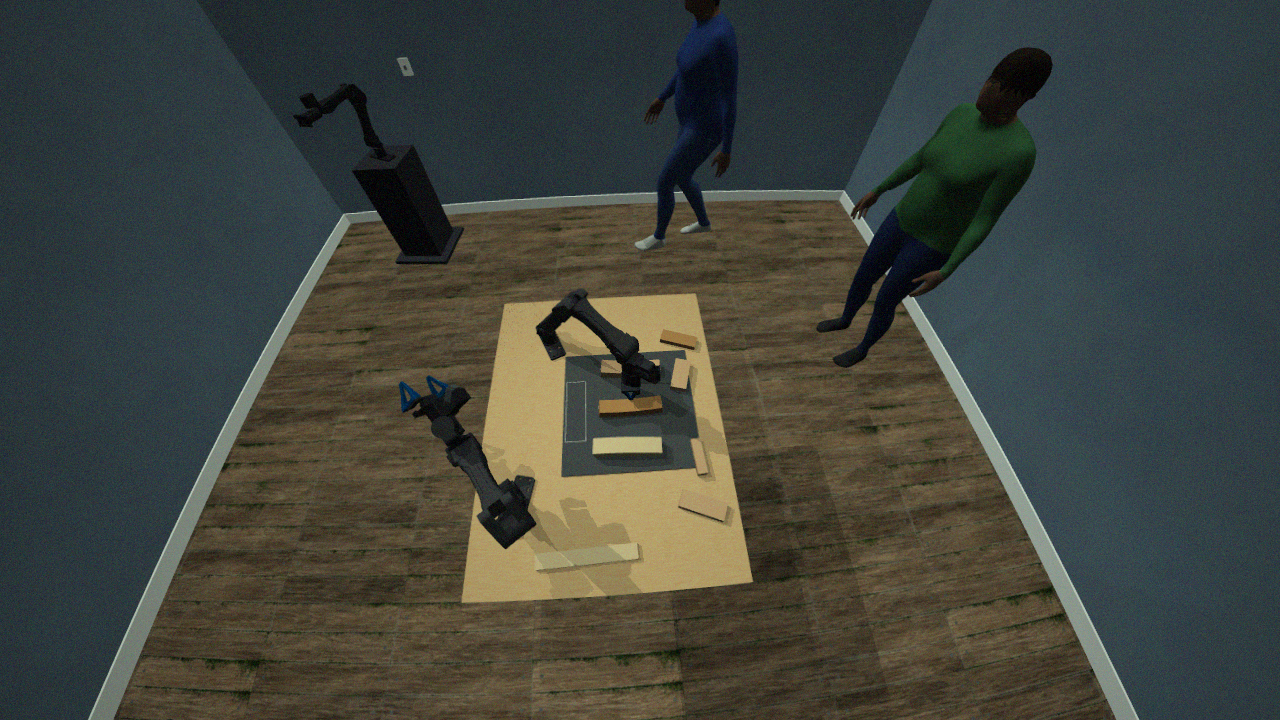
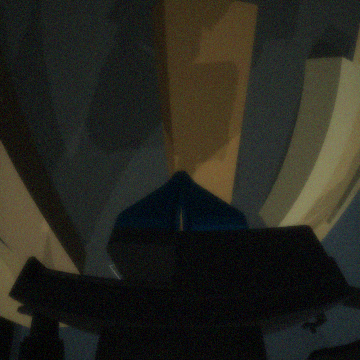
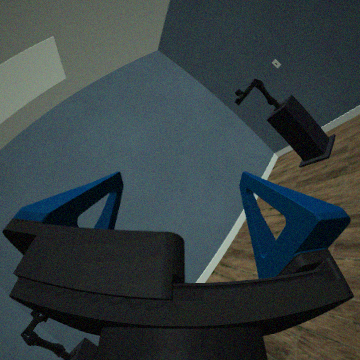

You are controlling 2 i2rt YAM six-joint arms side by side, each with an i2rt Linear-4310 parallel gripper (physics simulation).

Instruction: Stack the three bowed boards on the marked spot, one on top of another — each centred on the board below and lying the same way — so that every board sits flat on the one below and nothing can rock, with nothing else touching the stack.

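Places are measured from the left arm's base along level axes (x ahead, y left, z up), in metres.
Pixels of known places: left gripper, fingertip midpoint: (image 1: 631, 399) (image 2: 180, 177); right gripper, fingertip midpoint: (image 1: 414, 379) (image 3: 180, 178); left arm's base, origin of the base link: (image 1: 550, 340).
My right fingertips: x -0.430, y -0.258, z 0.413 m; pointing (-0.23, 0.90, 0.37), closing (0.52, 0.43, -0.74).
Note:
For each thing: its top centre in the pictures, then the offset to it from my right fingertips. "spot": a spot on its surface instead. Level surfaces: height alone.
- orange-brown board, middle of its top: (image 2: 212, 179) (image 1: 631, 403) dy -0.198, dx +0.586, dz -0.356 m
- dark mat, its level: dz -0.407 m
- pale yellow board, middle of its top: (image 2: 325, 167) (image 1: 628, 444) dy -0.332, dx +0.503, dz -0.357 m
- pinkish-tan board, middle of its top: (image 1: 631, 365) dy -0.047, dx +0.664, dz -0.361 m
- marked outline, surface spot: (image 1: 586, 411) spot: dy -0.123, dx +0.432, dz -0.408 m
- long pale strip, middle of its top: (image 1: 586, 556) (image 2: 356, 184) dy -0.585, dx +0.223, dz -0.398 m
- table, its level: dz -0.414 m
An orange-brown board (image 1: 630, 406) (image 2: 210, 75) lies in the middle of the dark mat (image 1: 577, 461). A pale yellow board (image 1: 626, 445) (image 2: 322, 125) lies nearer the front; a pinkish-tan board (image 1: 610, 367) (image 2: 25, 190) lies farther back, partly hidden by the left arm. The marked outline (image 1: 586, 411) is at the mat's left side, with no board in it. My left gripper (image 1: 631, 394) (image 2: 180, 177) is shut and empty, its tips over the orange-brown board; whether they touch it I cannot tell. My right gripper (image 1: 418, 381) (image 3: 180, 178) is open and empty, raised left of the table.
Small blocks (image 1: 678, 339) (image 1: 681, 373) (image 1: 699, 456) (image 1: 703, 505) lie along the table's right side. A long pale strip (image 1: 587, 557) lies near the front edge of the table (image 1: 528, 456). Two people (image 1: 702, 80) (image 1: 966, 179) stand beyond the table.

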